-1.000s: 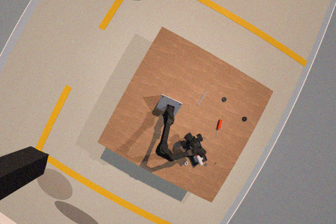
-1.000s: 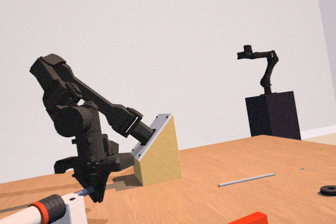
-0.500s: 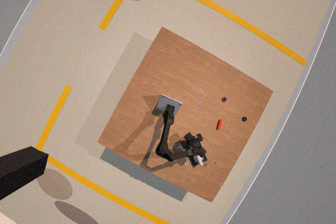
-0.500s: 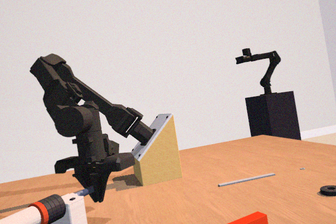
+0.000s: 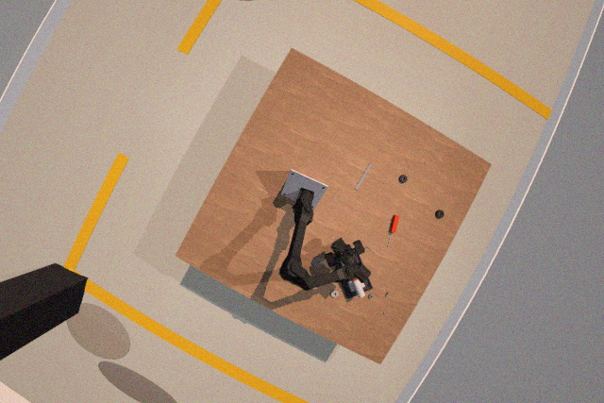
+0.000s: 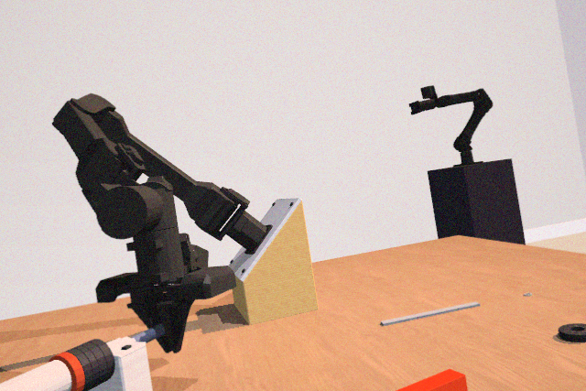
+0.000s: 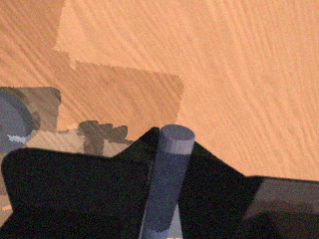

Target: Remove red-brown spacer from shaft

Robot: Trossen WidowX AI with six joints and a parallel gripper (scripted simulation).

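Right now the blue-grey shaft is 5 cm ahead of my gripper tip, 6 cm to the right of it and 3 cm above it. Also, from my gripper tip: black collar 10 cm ahead, 11 cm to the right, 3 cm above; then orange-red ring 10 cm ahead, 11 cm to the right, 3 cm above; then black spacer 9 cm ahead, 10 cm to the right, 3 cm above.
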